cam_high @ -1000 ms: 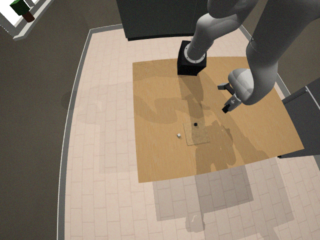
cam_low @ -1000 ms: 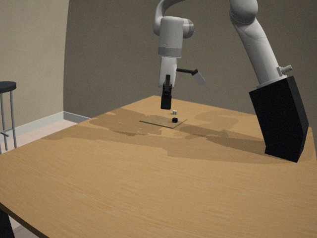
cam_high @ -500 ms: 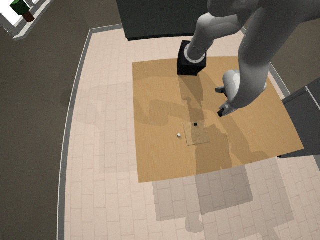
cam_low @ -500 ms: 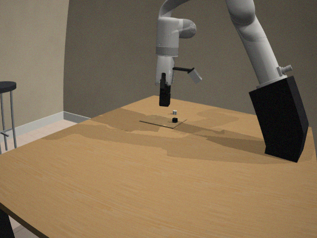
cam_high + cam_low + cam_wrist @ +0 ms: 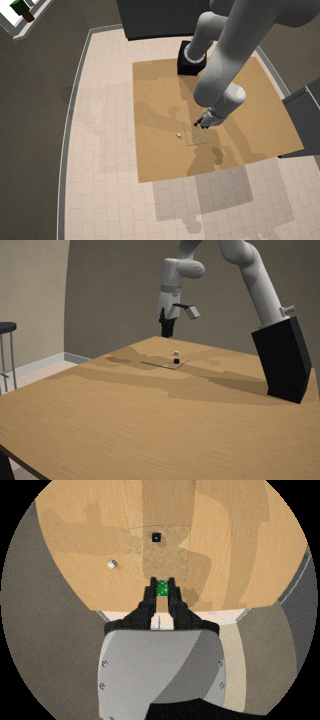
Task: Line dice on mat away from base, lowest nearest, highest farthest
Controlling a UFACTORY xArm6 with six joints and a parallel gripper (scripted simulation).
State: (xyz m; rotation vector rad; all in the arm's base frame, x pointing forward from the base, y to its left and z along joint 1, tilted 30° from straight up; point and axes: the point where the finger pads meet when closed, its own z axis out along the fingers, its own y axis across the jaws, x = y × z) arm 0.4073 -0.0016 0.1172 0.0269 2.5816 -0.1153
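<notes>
Now: hand 10 mm short of the thin tan mat, 20 mm to the left of it and 120 mm above it. Round my hand: white die: 10 mm ahead, 130 mm to the right, 120 mm below; black die: 40 mm behind, 10 mm to the right, 110 mm below; green die: 10 mm below.
</notes>
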